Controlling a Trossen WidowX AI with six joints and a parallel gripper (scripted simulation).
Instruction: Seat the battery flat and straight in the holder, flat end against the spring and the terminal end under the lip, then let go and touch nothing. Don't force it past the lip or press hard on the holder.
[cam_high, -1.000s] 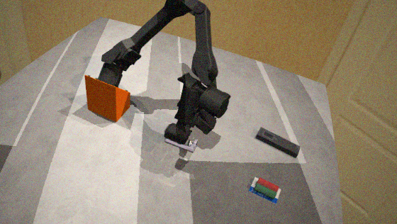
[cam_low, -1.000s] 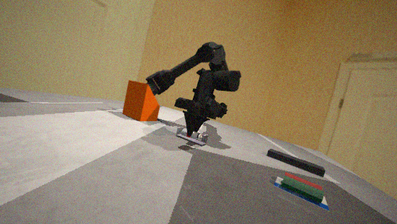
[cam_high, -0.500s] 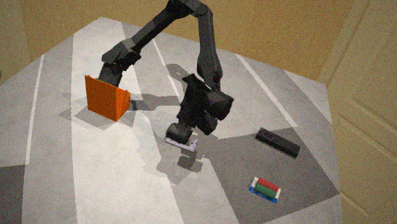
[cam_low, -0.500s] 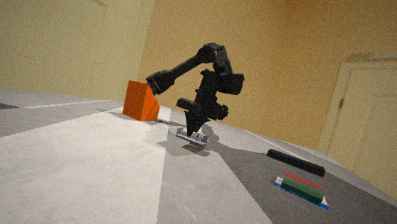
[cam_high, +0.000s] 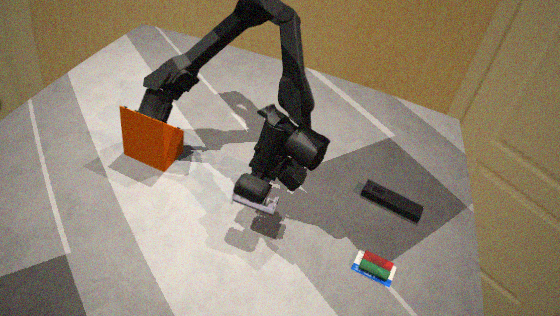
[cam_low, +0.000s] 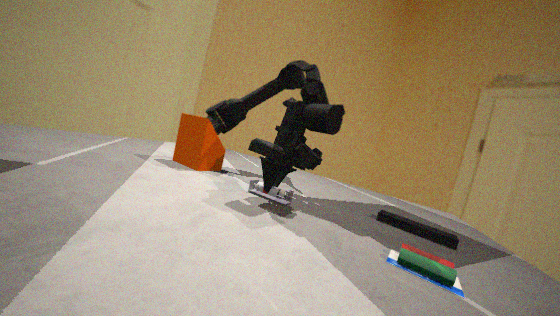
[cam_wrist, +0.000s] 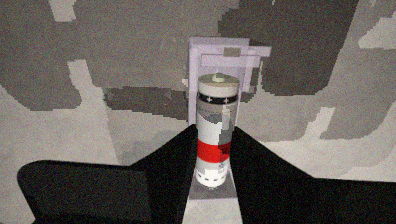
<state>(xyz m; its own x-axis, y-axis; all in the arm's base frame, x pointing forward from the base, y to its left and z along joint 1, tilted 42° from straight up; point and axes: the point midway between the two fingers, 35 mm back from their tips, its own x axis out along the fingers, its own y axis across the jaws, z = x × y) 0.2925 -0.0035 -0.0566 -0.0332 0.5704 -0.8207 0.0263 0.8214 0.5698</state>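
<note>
Right now the battery is 10 mm above my gripper tip. The rest, counted from my gripper tip: black bar (310 mm ahead, 150 mm to the left).
</note>
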